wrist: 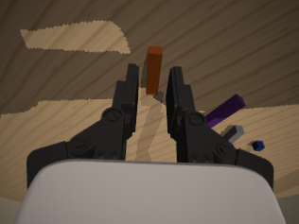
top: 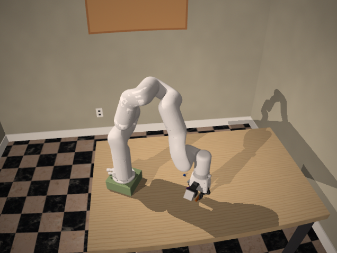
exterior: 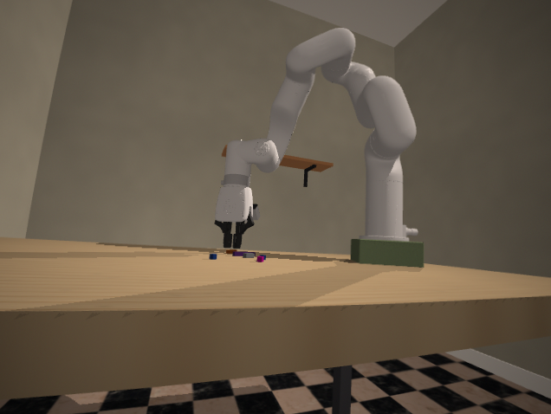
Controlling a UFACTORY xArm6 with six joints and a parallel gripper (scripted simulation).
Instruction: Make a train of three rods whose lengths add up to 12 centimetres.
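Now: the orange rod 30 mm below my hand. From my hand the other things lie so: grey rod 30 mm behind, 130 mm to the left, 30 mm below; magenta rod 50 mm behind, 220 mm to the left, 30 mm below; purple rod 30 mm behind, 80 mm to the left, 30 mm below.
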